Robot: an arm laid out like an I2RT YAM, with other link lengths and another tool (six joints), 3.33 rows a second.
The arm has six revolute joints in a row. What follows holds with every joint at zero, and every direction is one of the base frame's.
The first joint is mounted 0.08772 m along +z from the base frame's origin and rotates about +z.
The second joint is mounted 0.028 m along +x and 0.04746 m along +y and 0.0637 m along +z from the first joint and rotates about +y.
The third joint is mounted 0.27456 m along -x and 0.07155 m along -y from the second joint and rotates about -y.
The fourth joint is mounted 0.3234 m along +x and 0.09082 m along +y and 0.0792 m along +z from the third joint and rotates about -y.
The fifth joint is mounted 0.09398 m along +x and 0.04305 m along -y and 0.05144 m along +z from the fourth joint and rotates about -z.
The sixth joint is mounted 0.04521 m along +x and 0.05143 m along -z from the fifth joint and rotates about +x.
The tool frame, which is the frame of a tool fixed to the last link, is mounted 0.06 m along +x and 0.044 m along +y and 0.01 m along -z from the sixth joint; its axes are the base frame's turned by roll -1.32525, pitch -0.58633 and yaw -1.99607 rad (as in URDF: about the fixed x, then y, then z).
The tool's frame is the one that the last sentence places.
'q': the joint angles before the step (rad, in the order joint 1, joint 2, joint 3, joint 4, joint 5, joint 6). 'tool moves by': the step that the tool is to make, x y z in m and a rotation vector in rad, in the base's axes. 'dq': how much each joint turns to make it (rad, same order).
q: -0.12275, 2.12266, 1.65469, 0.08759, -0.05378, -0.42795
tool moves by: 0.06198, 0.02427, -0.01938, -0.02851, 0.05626, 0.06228
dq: 0.04448, 0.29323, 0.42360, -0.18560, -0.00286, -0.03834
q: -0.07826, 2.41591, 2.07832, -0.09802, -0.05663, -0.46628
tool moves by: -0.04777, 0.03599, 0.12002, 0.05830, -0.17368, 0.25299
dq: 0.01229, -0.26008, -0.13604, 0.04275, -0.25003, -0.01696
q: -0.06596, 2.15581, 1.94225, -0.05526, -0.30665, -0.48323
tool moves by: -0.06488, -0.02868, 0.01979, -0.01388, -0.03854, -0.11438
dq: -0.04287, -0.29480, -0.35727, 0.10413, 0.07189, 0.00769
